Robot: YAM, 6 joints.
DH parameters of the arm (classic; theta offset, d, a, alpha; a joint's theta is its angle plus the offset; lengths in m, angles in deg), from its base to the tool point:
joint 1: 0 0.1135 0.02 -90
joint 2: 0 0 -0.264 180
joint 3: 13.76 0 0.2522 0
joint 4: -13.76 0 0.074 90
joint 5: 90 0 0 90
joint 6: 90 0.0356 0 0
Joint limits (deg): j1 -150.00..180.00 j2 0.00..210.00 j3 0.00..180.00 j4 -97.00..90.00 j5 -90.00..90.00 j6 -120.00..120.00
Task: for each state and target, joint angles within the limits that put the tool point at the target. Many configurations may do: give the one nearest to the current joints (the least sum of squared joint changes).
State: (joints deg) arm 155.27 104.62 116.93 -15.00 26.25 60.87
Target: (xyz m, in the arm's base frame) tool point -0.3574 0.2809 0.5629
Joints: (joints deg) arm 142.34 131.64 162.63 11.98 6.41 60.87
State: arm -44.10 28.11 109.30 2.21 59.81 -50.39
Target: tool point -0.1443 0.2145 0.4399
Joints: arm -63.59 0.00 86.65 -19.64 71.81 -50.39
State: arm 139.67 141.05 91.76 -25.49 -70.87 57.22
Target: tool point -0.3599 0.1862 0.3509
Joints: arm 147.79 104.48 97.75 -29.33 -74.62 57.22
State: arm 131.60 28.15 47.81 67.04 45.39 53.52
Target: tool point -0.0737 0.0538 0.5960
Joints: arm 155.86 57.85 82.14 59.58 32.16 53.52
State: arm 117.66 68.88 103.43 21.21 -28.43 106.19
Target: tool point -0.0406 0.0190 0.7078
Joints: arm 130.28 73.15 130.37 24.44 -31.66 106.19
